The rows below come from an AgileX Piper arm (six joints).
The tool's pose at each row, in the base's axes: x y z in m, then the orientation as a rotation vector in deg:
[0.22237 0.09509 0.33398 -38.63 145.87 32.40]
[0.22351 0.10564 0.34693 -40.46 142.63 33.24]
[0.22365 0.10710 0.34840 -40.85 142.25 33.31]
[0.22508 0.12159 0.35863 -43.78 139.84 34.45]
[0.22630 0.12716 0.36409 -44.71 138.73 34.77]
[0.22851 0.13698 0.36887 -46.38 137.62 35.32]
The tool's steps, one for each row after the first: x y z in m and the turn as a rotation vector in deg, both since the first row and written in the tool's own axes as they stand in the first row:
[-0.01127 0.01127 -0.00511 -0.85 -2.30 -2.10]
[-0.01265 0.01276 -0.00556 -0.97 -2.51 -2.46]
[-0.02418 0.02628 -0.00644 -2.35 -3.59 -4.91]
[-0.02992 0.03153 -0.00783 -2.75 -4.23 -5.83]
[-0.03760 0.03945 -0.00628 -3.50 -4.57 -7.16]

